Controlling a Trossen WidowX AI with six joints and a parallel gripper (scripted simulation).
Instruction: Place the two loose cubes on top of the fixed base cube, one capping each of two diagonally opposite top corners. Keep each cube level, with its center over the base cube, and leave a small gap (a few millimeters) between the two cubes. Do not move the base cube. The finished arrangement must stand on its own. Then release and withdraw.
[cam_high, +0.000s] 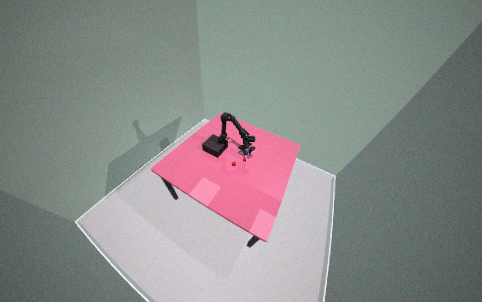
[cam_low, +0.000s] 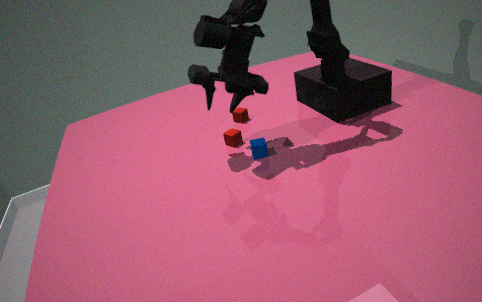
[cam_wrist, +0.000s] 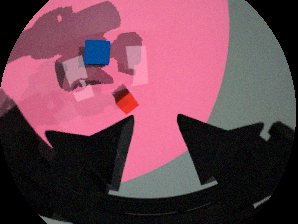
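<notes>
Right now my gripper tip is 90 mm to the right of the blue cube, 80 mm above it and 40 mm past it.
</notes>
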